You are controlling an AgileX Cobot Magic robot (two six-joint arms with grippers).
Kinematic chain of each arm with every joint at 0, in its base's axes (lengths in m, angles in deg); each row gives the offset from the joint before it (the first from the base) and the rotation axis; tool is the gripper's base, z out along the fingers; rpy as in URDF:
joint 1: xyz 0 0 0.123 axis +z
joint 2: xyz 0 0 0 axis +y
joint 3: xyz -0.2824 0 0.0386 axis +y
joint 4: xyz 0.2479 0 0.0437 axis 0.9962 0 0.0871
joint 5: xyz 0 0 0 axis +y
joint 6: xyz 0.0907 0 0.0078 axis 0.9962 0 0.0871
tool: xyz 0 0 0 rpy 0 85 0
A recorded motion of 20 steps. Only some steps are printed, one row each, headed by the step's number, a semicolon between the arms.
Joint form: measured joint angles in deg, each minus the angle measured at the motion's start. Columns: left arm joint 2, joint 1, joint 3, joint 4, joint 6, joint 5; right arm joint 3, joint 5, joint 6, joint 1, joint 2, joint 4.
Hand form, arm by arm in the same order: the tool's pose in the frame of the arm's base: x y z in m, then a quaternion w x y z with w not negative. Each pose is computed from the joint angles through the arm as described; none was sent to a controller.
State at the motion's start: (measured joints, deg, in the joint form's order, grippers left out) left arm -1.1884 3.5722 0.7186 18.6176 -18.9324 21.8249; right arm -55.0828 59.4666 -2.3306 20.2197 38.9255 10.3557
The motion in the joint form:
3: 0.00 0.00 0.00 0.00 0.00 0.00; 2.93 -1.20 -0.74 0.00 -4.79 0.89
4: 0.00 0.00 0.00 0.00 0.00 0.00; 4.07 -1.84 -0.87 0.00 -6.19 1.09
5: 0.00 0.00 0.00 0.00 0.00 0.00; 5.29 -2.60 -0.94 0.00 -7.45 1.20
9: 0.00 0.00 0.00 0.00 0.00 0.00; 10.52 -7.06 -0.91 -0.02 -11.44 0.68
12: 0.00 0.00 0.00 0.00 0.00 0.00; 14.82 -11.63 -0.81 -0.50 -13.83 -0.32
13: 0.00 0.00 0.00 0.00 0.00 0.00; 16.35 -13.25 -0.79 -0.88 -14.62 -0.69
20: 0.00 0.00 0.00 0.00 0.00 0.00; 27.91 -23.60 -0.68 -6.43 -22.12 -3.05
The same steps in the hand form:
3: 0.0508 0.0140 0.1775 0.60460 -0.07160 0.79119 0.05786; 0.0734 0.0432 0.3804 0.43792 -0.17109 0.86705 0.16483
4: 0.0508 0.0140 0.1775 0.60460 -0.07160 0.79119 0.05786; 0.0693 0.0418 0.3774 0.44463 -0.17085 0.86326 0.16704
5: 0.0508 0.0140 0.1775 0.60460 -0.07160 0.79119 0.05786; 0.0661 0.0406 0.3738 0.45062 -0.17001 0.86002 0.16855
9: 0.0508 0.0140 0.1775 0.60460 -0.07160 0.79119 0.05786; 0.0604 0.0369 0.3573 0.47574 -0.16268 0.84808 0.16726
12: 0.0508 0.0140 0.1775 0.60460 -0.07160 0.79119 0.05786; 0.0607 0.0343 0.3433 0.49776 -0.15256 0.83880 0.15929
13: 0.0508 0.0140 0.1775 0.60460 -0.07160 0.79119 0.05786; 0.0611 0.0331 0.3382 0.50536 -0.14784 0.83586 0.15520
20: 0.0508 0.0140 0.1775 0.60460 -0.07160 0.79119 0.05786; 0.0585 0.0214 0.2976 0.56068 -0.09887 0.81427 0.11326

